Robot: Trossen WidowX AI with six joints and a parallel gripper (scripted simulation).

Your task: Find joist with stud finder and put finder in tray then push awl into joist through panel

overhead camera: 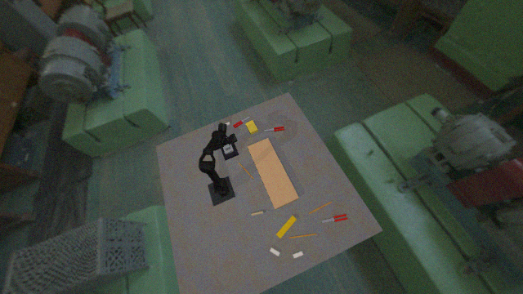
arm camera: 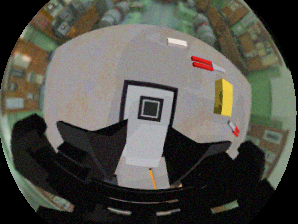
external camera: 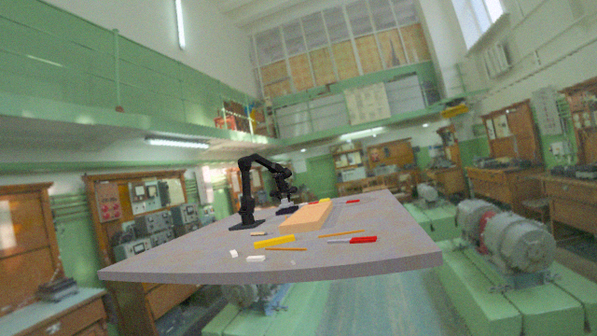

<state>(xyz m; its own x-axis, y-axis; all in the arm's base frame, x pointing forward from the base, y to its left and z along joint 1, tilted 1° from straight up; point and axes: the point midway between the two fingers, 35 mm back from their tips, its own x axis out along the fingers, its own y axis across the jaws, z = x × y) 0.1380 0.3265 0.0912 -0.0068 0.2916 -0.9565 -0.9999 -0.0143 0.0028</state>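
My gripper tip is 50 mm above the dark tray and 10 mm to the left of it. Round my gripper tip: square indicator: 30 mm above, 20 mm to the left; then stud finder: 20 mm above, 10 mm to the left; then awl: 570 mm to the right, 60 mm below, 60 mm ahead.
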